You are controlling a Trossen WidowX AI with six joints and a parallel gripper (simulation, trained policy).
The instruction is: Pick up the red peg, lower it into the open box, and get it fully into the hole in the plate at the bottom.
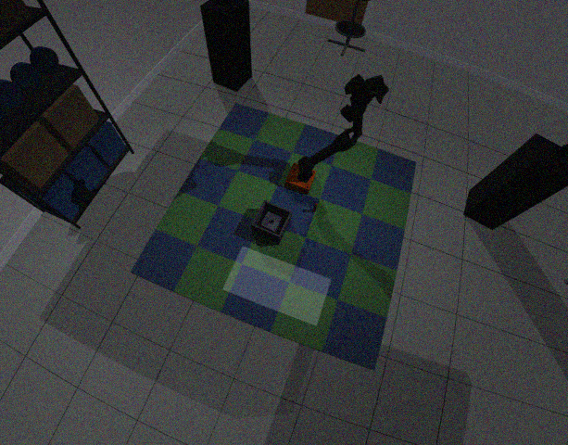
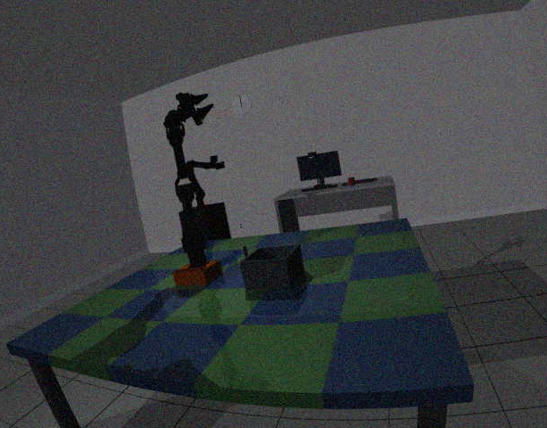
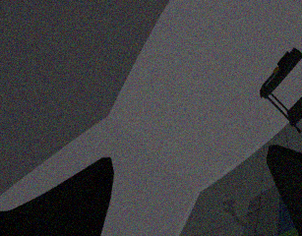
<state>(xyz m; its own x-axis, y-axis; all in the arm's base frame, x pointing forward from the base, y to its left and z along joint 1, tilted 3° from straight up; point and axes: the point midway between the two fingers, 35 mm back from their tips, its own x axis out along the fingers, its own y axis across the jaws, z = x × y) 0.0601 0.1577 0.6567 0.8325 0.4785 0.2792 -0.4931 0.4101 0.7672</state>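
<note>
The red peg lies 70 mm ahead of my gripper tip, 60 mm to the right of it and 670 mm below it. Also, from my gripper tip: dark box (280 mm ahead, 220 mm to the right, 690 mm below).
</note>
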